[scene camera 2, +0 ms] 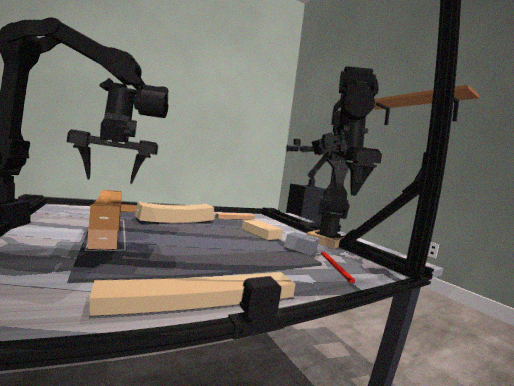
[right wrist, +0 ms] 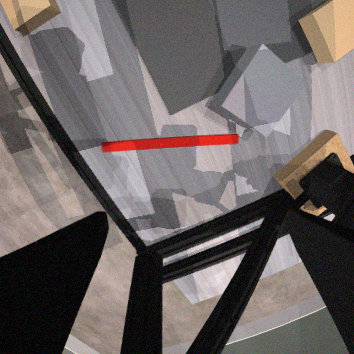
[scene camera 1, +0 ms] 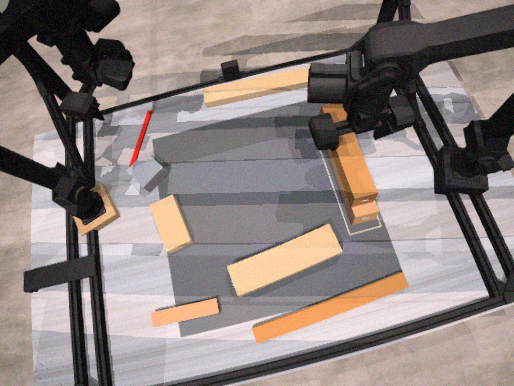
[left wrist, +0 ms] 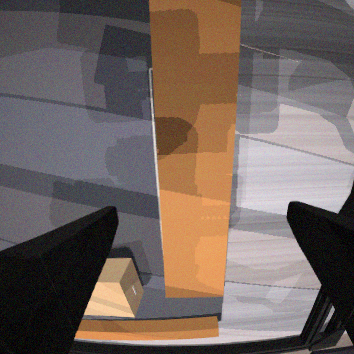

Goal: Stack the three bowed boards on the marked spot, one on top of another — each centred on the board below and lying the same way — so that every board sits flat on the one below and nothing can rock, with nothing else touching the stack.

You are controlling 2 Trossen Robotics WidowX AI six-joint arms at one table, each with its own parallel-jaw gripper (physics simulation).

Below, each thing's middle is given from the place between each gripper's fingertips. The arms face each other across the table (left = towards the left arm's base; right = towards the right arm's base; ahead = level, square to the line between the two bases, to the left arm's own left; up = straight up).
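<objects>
The red stick [right wrist: 177,141] is where I start: my right gripper is 1 cm past it and 17 cm above it. Counting from my right hand, I find the grey block [scene camera 1: 145,170] 10 cm ahead, 3 cm to the left and 15 cm below, while the pale bowed board [scene camera 1: 290,258] is 35 cm ahead, 35 cm to the left and 15 cm below.
As for the pale bowed board, my left hand is 16 cm to the left of it, 21 cm short of it and 10 cm above it. Measured from that same left hand, the grey block is 4 cm behind, 48 cm to the right and 11 cm below, and the red stick is 15 cm behind, 52 cm to the right and 13 cm below.
</objects>
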